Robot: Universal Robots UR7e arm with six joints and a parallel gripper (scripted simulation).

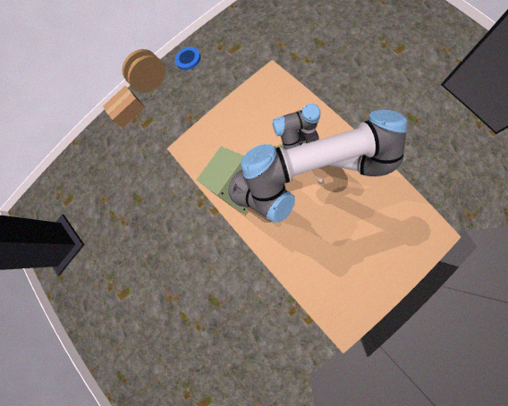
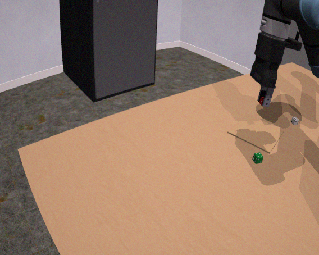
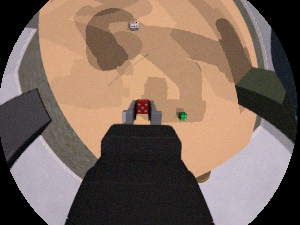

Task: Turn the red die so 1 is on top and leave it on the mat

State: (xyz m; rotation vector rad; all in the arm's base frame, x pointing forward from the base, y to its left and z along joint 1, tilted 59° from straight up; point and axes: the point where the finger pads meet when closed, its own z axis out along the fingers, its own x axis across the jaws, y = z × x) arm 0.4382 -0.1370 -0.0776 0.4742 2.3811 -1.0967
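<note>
The red die lies 10 mm below my hand. Also, from my hand: white die: 70 mm behind, 170 mm to the right, 100 mm below; mat: 10 mm to the right, 110 mm below; green die: 70 mm behind, 110 mm to the left, 100 mm below.
</note>
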